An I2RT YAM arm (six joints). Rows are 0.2 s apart.
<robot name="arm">
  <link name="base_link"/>
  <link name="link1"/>
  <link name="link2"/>
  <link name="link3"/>
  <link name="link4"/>
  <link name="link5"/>
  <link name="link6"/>
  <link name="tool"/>
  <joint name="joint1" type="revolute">
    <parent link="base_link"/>
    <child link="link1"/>
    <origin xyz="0 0 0.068" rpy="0 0 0"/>
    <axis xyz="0 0 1"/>
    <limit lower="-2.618" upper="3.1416"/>
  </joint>
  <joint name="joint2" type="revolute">
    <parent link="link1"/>
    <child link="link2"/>
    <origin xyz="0.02 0.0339 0.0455" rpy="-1.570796 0 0"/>
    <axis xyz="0 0 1"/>
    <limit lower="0" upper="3.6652"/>
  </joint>
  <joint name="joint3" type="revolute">
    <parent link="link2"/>
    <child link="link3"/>
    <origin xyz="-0.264 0 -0.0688" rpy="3.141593 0 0"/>
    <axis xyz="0 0 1"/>
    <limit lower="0" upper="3.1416"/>
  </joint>
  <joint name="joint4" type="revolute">
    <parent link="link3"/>
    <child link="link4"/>
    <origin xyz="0.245 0.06 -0.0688" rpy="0 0 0"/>
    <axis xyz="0 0 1"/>
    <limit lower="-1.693" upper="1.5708"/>
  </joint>
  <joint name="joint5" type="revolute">
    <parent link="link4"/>
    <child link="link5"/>
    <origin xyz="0.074 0.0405 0.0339" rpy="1.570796 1.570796 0"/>
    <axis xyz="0 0 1"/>
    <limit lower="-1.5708" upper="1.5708"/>
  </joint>
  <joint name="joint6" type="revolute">
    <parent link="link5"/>
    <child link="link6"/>
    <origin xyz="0 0.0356 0.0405" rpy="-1.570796 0 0"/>
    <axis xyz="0 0 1"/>
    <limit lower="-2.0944" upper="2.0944"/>
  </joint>
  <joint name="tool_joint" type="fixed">
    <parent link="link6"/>
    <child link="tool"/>
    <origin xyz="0 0 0" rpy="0 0 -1.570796"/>
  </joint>
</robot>
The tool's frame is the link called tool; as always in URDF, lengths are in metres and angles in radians.
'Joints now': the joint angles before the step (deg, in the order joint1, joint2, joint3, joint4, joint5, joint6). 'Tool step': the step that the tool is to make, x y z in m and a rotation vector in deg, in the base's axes. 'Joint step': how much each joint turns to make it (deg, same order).
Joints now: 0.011, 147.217, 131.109, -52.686, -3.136, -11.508
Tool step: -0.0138, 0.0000, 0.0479, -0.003, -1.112, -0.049
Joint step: 0.002, -5.784, 0.004, -4.674, 0.022, 0.046
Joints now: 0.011, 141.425, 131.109, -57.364, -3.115, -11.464
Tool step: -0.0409, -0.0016, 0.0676, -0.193, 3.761, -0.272
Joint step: -0.174, -9.097, -0.014, -12.842, 0.220, 0.023
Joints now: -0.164, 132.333, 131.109, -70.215, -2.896, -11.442
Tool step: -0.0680, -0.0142, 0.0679, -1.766, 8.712, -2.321
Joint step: -1.834, -10.332, 0.004, -19.014, 1.989, 0.001
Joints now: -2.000, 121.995, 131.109, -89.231, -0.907, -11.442
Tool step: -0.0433, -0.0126, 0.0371, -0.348, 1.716, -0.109
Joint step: -2.183, -7.097, -1.537, -7.286, 0.110, -2.117
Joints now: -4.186, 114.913, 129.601, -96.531, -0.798, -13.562
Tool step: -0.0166, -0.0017, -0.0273, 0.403, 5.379, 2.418
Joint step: -0.500, -5.121, -13.908, 3.344, -0.262, -2.905
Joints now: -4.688, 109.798, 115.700, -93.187, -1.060, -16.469
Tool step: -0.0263, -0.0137, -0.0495, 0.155, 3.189, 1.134
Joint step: -2.755, -7.203, -20.895, 10.434, 0.109, -3.891
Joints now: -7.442, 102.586, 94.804, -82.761, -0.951, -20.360
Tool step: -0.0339, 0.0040, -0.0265, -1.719, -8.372, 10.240
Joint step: -0.088, -11.248, -18.934, 16.058, -0.044, -10.338
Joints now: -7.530, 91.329, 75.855, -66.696, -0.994, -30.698
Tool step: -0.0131, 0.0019, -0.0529, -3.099, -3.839, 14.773
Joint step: 0.037, -2.860, -15.309, 16.426, 0.020, -14.958
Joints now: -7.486, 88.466, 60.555, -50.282, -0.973, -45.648
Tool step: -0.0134, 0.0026, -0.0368, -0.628, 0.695, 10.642
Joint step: -0.008, 0.072, -8.678, 7.831, -1.400, -10.586
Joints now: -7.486, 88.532, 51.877, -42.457, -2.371, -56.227
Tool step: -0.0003, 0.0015, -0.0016, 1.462, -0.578, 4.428
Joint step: -0.001, 0.004, -0.425, 0.560, -2.340, -4.066
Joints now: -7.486, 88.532, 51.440, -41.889, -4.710, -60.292
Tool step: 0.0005, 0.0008, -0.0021, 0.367, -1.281, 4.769
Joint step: -0.011, 0.005, -0.611, 1.402, -1.467, -4.601
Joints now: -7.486, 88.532, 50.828, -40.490, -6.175, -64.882
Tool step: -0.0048, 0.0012, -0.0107, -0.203, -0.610, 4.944
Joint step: 0.003, 0.016, -2.695, 2.778, -0.895, -4.894
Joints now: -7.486, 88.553, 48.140, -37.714, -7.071, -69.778
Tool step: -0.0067, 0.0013, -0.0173, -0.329, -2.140, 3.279
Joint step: 0.000, -0.005, -4.705, 6.447, -0.677, -3.236
